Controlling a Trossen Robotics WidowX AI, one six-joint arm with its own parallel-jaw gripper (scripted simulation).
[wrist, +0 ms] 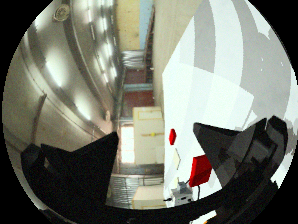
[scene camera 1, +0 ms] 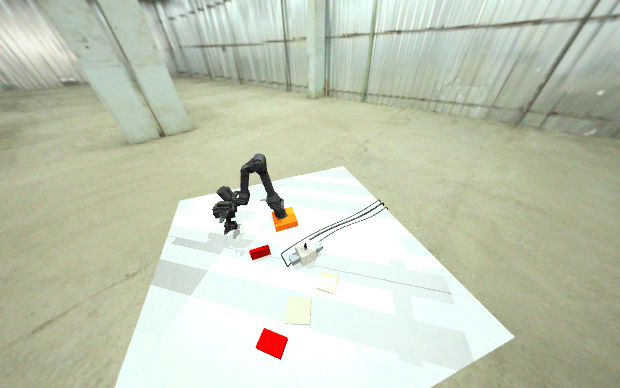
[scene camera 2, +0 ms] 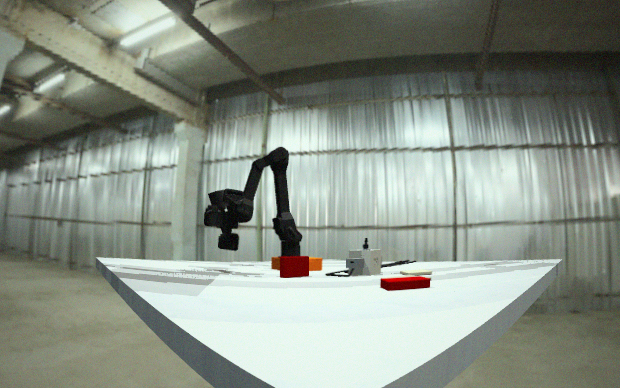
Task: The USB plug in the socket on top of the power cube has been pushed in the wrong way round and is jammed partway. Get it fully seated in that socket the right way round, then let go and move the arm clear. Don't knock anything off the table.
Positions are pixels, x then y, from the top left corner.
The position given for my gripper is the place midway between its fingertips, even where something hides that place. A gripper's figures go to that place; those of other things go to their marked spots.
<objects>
My gripper (scene camera 2: 236, 219): 0.98 m from the lens. A white power cube (scene camera 2: 372, 258): 1.03 m from the lens.
</objects>
